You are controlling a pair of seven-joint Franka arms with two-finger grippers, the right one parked.
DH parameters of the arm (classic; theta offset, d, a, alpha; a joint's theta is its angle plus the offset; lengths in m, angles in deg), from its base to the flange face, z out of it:
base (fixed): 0 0 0 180
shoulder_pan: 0 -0.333 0 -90
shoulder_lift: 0 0 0 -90
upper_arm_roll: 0 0.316 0.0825 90
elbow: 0 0 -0.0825 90
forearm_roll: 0 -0.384 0 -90
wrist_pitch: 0 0 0.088 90
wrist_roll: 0 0.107 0 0
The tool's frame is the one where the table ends.
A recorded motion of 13 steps. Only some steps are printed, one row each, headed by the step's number.
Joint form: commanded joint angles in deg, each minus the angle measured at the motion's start. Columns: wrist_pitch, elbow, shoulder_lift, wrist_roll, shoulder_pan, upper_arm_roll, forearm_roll.
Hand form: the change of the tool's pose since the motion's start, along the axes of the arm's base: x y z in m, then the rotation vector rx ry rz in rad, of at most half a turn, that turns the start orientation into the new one. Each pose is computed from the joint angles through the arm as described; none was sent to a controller.
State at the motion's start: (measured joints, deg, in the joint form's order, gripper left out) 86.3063 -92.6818 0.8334 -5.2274 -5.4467 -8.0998 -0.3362
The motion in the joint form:
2: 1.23 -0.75 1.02 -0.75 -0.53 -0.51 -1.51
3: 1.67 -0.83 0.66 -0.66 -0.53 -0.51 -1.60
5: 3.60 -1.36 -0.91 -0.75 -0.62 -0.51 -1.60
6: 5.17 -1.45 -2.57 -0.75 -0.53 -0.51 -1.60
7: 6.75 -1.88 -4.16 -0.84 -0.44 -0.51 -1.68
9: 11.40 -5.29 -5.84 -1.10 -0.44 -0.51 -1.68
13: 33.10 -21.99 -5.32 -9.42 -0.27 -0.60 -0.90
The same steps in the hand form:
2: -0.0028 0.0025 0.0052 0.0290 -0.0276 0.0122
3: -0.0003 0.0028 0.0018 0.0295 -0.0277 0.0103
5: 0.0103 0.0041 -0.0147 0.0256 -0.0248 0.0122
6: 0.0205 0.0038 -0.0292 0.0213 -0.0218 0.0098
7: 0.0295 0.0035 -0.0461 0.0189 -0.0143 0.0088
9: 0.0387 0.0035 -0.0845 0.0148 -0.0068 0.0107
13: 0.0292 -0.0024 -0.1847 0.0010 -0.1033 0.1479

